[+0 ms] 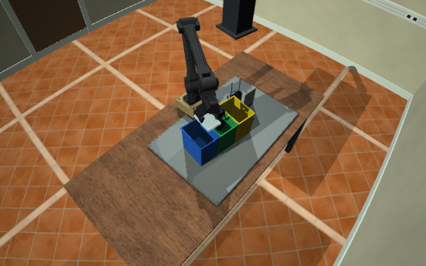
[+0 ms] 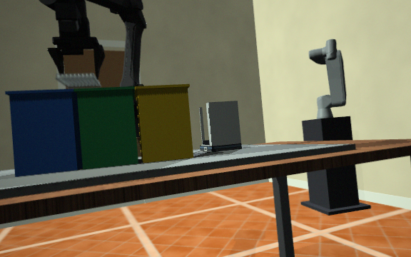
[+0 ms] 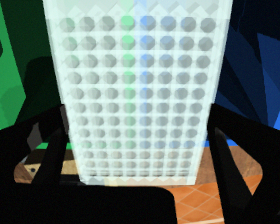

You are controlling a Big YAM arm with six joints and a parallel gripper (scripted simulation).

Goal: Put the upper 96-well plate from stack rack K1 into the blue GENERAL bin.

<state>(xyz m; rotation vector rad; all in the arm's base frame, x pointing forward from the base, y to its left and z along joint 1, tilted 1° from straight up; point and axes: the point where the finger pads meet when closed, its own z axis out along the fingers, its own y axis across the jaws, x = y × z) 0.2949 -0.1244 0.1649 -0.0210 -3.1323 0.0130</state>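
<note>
My hand is 2 cm short of the blue bin, 6 cm to the left of it and 14 cm above it. From my hand the other things lie so: white 96-well plate: 1 cm below; then yellow bin: 2 cm ahead, 20 cm to the left, 14 cm below; then green bin: 2 cm ahead, 7 cm to the left, 14 cm below.
</note>
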